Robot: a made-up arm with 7 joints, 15 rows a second.
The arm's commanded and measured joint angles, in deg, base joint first. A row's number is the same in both.
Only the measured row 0 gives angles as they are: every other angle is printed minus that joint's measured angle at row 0.
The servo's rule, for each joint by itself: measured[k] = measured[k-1] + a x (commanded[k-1-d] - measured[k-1]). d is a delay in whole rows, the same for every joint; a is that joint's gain. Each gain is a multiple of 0.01, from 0.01 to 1. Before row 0 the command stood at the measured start. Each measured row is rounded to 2 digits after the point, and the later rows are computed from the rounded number. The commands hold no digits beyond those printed.
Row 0, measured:
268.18 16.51 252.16 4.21 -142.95 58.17 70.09
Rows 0 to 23, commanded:
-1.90 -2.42 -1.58 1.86 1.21 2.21 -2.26
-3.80 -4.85 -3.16 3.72 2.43 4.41 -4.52
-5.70 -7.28 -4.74 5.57 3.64 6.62 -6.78
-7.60 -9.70 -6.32 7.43 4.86 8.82 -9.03
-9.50 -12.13 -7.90 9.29 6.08 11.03 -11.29
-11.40 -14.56 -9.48 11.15 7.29 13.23 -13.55
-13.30 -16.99 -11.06 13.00 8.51 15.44 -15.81
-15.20 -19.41 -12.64 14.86 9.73 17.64 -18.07
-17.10 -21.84 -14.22 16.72 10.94 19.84 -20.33
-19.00 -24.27 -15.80 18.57 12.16 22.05 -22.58
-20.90 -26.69 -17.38 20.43 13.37 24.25 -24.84
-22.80 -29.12 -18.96 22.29 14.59 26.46 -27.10
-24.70 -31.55 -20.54 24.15 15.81 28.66 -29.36
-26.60 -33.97 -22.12 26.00 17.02 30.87 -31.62
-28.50 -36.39 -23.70 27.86 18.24 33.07 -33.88
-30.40 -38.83 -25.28 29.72 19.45 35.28 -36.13
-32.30 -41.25 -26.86 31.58 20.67 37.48 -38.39
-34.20 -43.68 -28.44 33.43 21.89 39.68 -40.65
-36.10 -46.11 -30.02 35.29 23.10 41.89 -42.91
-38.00 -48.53 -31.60 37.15 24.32 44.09 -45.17
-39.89 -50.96 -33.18 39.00 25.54 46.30 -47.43
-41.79 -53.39 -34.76 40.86 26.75 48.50 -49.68
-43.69 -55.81 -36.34 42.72 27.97 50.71 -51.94
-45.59 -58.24 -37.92 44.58 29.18 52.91 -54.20
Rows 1 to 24, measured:
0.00 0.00 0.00 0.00 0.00 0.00 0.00
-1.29 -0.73 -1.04 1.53 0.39 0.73 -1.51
-3.00 -1.97 -2.44 3.33 1.04 1.94 -3.53
-4.84 -3.56 -3.96 5.17 1.87 3.48 -5.71
-6.72 -5.40 -5.52 7.02 2.83 5.24 -7.93
-8.61 -7.42 -7.09 8.88 3.87 7.15 -10.18
-10.51 -9.56 -8.67 10.74 4.96 9.16 -12.44
-12.41 -11.79 -10.25 12.59 6.10 11.23 -14.70
-14.31 -14.08 -11.83 14.45 7.26 13.35 -16.96
-16.21 -16.41 -13.41 16.31 8.44 15.49 -19.22
-18.11 -18.77 -14.99 18.16 9.63 17.65 -21.47
-20.01 -21.15 -16.57 20.02 10.83 19.83 -23.73
-21.91 -23.54 -18.15 21.88 12.03 22.02 -25.99
-23.81 -25.94 -19.73 23.74 13.24 24.21 -28.25
-25.71 -28.35 -21.31 25.59 14.45 26.41 -30.51
-27.61 -30.76 -22.89 27.45 15.66 28.61 -32.77
-29.51 -33.18 -24.47 29.31 16.87 30.81 -35.02
-31.41 -35.60 -26.05 31.17 18.09 33.01 -37.28
-33.31 -38.02 -27.63 33.02 19.31 35.21 -39.54
-35.21 -40.45 -29.21 34.88 20.52 37.41 -41.80
-37.11 -42.87 -30.79 36.74 21.74 39.61 -44.06
-39.00 -45.30 -32.37 38.59 22.96 41.82 -46.32
-40.90 -47.73 -33.95 40.45 24.17 44.02 -48.57
-42.80 -50.15 -35.53 42.31 25.39 46.23 -50.83
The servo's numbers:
d 1
a 0.68 0.30 0.66 0.82 0.32 0.33 0.67

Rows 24 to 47, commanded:
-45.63 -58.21 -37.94 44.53 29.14 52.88 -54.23
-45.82 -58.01 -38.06 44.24 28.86 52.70 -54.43
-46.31 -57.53 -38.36 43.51 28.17 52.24 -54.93
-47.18 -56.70 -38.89 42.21 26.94 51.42 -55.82
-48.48 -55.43 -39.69 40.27 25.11 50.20 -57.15
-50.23 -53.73 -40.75 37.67 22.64 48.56 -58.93
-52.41 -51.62 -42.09 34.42 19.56 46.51 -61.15
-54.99 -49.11 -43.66 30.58 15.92 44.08 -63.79
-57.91 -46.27 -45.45 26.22 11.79 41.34 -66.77
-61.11 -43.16 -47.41 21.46 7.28 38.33 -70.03
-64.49 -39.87 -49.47 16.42 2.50 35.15 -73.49
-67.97 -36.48 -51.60 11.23 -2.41 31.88 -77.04
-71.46 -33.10 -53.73 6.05 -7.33 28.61 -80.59
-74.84 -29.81 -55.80 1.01 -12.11 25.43 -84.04
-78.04 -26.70 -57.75 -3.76 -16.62 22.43 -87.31
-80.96 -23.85 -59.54 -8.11 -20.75 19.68 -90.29
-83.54 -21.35 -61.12 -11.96 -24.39 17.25 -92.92
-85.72 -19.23 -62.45 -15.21 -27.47 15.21 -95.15
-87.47 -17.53 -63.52 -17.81 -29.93 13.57 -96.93
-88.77 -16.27 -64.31 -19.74 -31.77 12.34 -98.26
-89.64 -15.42 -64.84 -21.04 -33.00 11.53 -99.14
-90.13 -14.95 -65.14 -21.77 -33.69 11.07 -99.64
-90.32 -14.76 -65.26 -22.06 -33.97 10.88 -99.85
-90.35 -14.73 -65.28 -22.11 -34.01 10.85 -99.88
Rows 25 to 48, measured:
-44.70 -52.58 -37.11 44.17 26.60 48.43 -53.09
-45.33 -54.27 -37.66 44.47 27.41 49.90 -53.85
-45.66 -55.39 -37.92 44.28 27.87 50.82 -54.24
-46.10 -56.03 -38.21 43.65 27.97 51.29 -54.70
-46.83 -56.23 -38.66 42.47 27.64 51.33 -55.45
-47.95 -55.99 -39.34 40.67 26.83 50.96 -56.59
-49.50 -55.31 -40.27 38.21 25.49 50.17 -58.16
-51.48 -54.20 -41.47 35.10 23.59 48.96 -60.16
-53.87 -52.67 -42.92 31.39 21.14 47.35 -62.59
-56.62 -50.75 -44.59 27.15 18.15 45.37 -65.39
-59.67 -48.47 -46.45 22.48 14.67 43.05 -68.50
-62.95 -45.89 -48.44 17.51 10.78 40.44 -71.84
-66.36 -43.07 -50.53 12.36 6.56 37.62 -75.32
-69.83 -40.08 -52.64 7.19 2.12 34.65 -78.85
-73.24 -37.00 -54.73 2.12 -2.43 31.61 -82.33
-76.50 -33.91 -56.72 -2.70 -6.97 28.58 -85.67
-79.53 -30.89 -58.58 -7.14 -11.38 25.64 -88.77
-82.26 -28.03 -60.26 -11.09 -15.54 22.87 -91.55
-84.61 -25.39 -61.71 -14.47 -19.36 20.34 -93.96
-86.55 -23.03 -62.90 -17.21 -22.74 18.11 -95.95
-88.06 -21.00 -63.83 -19.28 -25.63 16.21 -97.50
-89.13 -19.33 -64.50 -20.72 -27.99 14.67 -98.60
-89.81 -18.02 -64.92 -21.58 -29.81 13.48 -99.30
-90.16 -17.04 -65.14 -21.97 -31.14 12.62 -99.67

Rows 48 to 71, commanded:
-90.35 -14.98 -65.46 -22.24 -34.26 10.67 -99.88
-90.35 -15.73 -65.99 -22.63 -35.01 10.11 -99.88
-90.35 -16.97 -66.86 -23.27 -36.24 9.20 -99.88
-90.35 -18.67 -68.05 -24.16 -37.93 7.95 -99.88
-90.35 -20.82 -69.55 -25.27 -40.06 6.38 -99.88
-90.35 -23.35 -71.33 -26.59 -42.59 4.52 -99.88
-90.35 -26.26 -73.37 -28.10 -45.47 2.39 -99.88
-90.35 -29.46 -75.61 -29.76 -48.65 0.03 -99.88
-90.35 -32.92 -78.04 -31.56 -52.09 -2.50 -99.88
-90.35 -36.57 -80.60 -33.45 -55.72 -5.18 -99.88
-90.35 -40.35 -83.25 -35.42 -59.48 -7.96 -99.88
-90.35 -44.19 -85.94 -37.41 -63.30 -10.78 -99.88
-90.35 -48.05 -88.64 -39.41 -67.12 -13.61 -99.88
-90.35 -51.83 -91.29 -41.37 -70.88 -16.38 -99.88
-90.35 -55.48 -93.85 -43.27 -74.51 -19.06 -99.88
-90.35 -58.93 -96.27 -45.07 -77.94 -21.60 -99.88
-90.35 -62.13 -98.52 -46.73 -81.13 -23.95 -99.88
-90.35 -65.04 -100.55 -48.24 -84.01 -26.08 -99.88
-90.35 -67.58 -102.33 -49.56 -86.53 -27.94 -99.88
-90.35 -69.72 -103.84 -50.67 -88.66 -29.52 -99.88
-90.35 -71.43 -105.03 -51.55 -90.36 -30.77 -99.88
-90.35 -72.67 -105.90 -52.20 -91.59 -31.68 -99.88
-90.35 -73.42 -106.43 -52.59 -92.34 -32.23 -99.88
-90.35 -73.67 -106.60 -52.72 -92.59 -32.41 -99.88
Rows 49 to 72, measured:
-90.29 -16.35 -65.23 -22.08 -32.06 12.04 -99.81
-90.33 -15.94 -65.38 -22.21 -32.76 11.59 -99.86
-90.34 -15.88 -65.78 -22.55 -33.48 11.10 -99.87
-90.35 -16.21 -66.49 -23.14 -34.36 10.47 -99.88
-90.35 -16.95 -67.52 -23.98 -35.50 9.64 -99.88
-90.35 -18.11 -68.86 -25.04 -36.96 8.56 -99.88
-90.35 -19.68 -70.49 -26.31 -38.76 7.23 -99.88
-90.35 -21.65 -72.39 -27.78 -40.91 5.63 -99.88
-90.35 -23.99 -74.52 -29.40 -43.39 3.78 -99.88
-90.35 -26.67 -76.84 -31.17 -46.17 1.71 -99.88
-90.35 -29.64 -79.32 -33.04 -49.23 -0.56 -99.88
-90.35 -32.85 -81.91 -34.99 -52.51 -3.00 -99.88
-90.35 -36.25 -84.57 -36.97 -55.96 -5.57 -99.88
-90.35 -39.79 -87.26 -38.97 -59.53 -8.22 -99.88
-90.35 -43.40 -89.92 -40.94 -63.16 -10.91 -99.88
-90.35 -47.02 -92.51 -42.85 -66.79 -13.60 -99.88
-90.35 -50.59 -94.99 -44.67 -70.36 -16.24 -99.88
-90.35 -54.05 -97.32 -46.36 -73.81 -18.78 -99.88
-90.35 -57.35 -99.45 -47.90 -77.07 -21.19 -99.88
-90.35 -60.42 -101.35 -49.26 -80.10 -23.42 -99.88
-90.35 -63.21 -102.99 -50.42 -82.84 -25.43 -99.88
-90.35 -65.68 -104.34 -51.35 -85.25 -27.19 -99.88
-90.35 -67.78 -105.37 -52.05 -87.28 -28.67 -99.88
-90.35 -69.47 -106.07 -52.49 -88.90 -29.84 -99.88

